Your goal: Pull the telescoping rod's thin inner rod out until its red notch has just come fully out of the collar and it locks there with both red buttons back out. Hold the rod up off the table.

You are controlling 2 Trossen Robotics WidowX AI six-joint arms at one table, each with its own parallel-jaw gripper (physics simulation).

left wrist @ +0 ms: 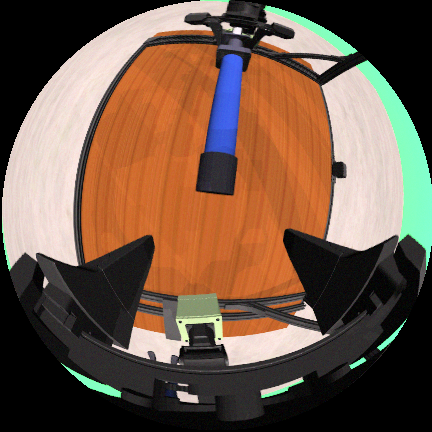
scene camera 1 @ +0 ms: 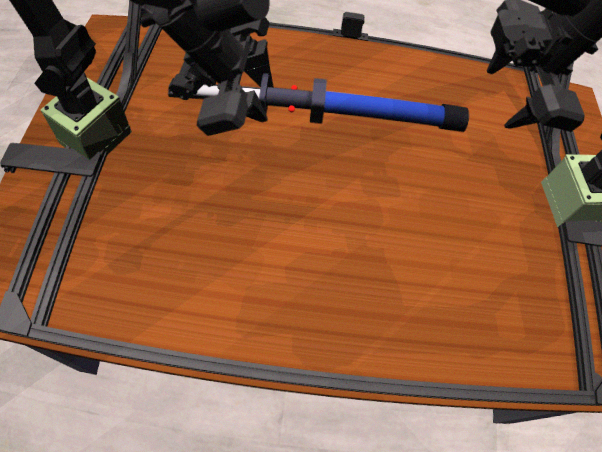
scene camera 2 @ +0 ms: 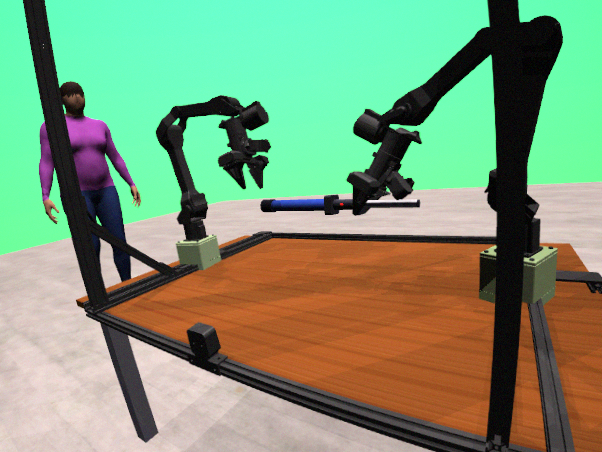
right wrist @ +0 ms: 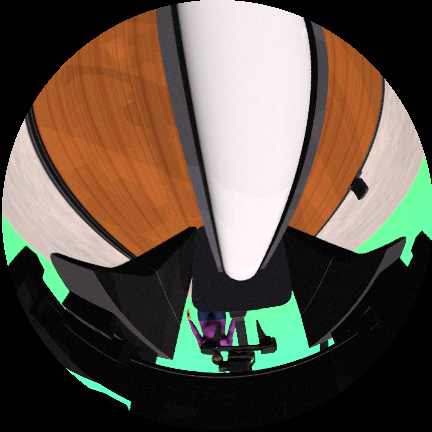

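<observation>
The rod is level in the air above the table: blue tube (scene camera 1: 385, 106) (scene camera 2: 300, 205) (left wrist: 223, 110), black end cap (scene camera 1: 456, 118) (scene camera 2: 268, 205) (left wrist: 216, 174), dark block-like collar (scene camera 1: 318, 100) (scene camera 2: 330, 205) (left wrist: 233, 57), and white inner rod (scene camera 1: 207, 91) (right wrist: 245, 125) between dark rails. Two red buttons (scene camera 1: 294, 87) (scene camera 1: 291, 108) show beside the dark section left of the collar in scene camera 1. I cannot make out the red notch. My right gripper (scene camera 1: 263, 97) (scene camera 2: 361, 204) is shut on the rod's dark section. My left gripper (scene camera 1: 499, 97) (scene camera 2: 252, 187) (left wrist: 219, 239) is open and empty, apart from the cap.
The wooden table (scene camera 1: 325, 250) (scene camera 2: 350, 310) lies below the rod, edged by dark metal rails. A small black camera box (scene camera 1: 353, 25) (scene camera 2: 203, 340) stands on one rail. Upright frame posts (scene camera 2: 505, 325) stand at the table. A person (scene camera 2: 90, 150) stands beyond it.
</observation>
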